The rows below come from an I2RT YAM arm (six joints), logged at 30 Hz.
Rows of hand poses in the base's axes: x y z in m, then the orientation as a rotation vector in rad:
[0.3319, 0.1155, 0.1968, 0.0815, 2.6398, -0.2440]
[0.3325, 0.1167, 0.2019, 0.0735, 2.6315, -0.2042]
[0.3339, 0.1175, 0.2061, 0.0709, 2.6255, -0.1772]
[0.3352, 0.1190, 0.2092, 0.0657, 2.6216, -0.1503]
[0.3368, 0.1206, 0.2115, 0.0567, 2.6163, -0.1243]
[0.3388, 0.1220, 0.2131, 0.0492, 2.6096, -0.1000]
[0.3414, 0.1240, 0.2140, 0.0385, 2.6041, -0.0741]
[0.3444, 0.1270, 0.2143, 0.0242, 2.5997, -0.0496]
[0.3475, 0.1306, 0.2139, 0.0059, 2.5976, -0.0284]
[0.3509, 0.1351, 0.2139, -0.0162, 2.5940, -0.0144]
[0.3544, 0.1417, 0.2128, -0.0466, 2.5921, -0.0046]
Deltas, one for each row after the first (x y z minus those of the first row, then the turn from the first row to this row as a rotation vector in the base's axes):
[0.0006, 0.0012, 0.0051, 0.0259, -0.0115, 0.0135]
[0.0020, 0.0020, 0.0093, 0.0441, -0.0196, 0.0206]
[0.0033, 0.0035, 0.0124, 0.0620, -0.0252, 0.0295]
[0.0049, 0.0051, 0.0147, 0.0785, -0.0317, 0.0410]
[0.0069, 0.0065, 0.0163, 0.0940, -0.0394, 0.0512]
[0.0095, 0.0085, 0.0172, 0.1103, -0.0456, 0.0640]
[0.0125, 0.0115, 0.0175, 0.1250, -0.0502, 0.0790]
[0.0156, 0.0151, 0.0171, 0.1368, -0.0519, 0.0962]
[0.0190, 0.0196, 0.0171, 0.1427, -0.0544, 0.1149]
[0.0225, 0.0262, 0.0160, 0.1442, -0.0543, 0.1386]

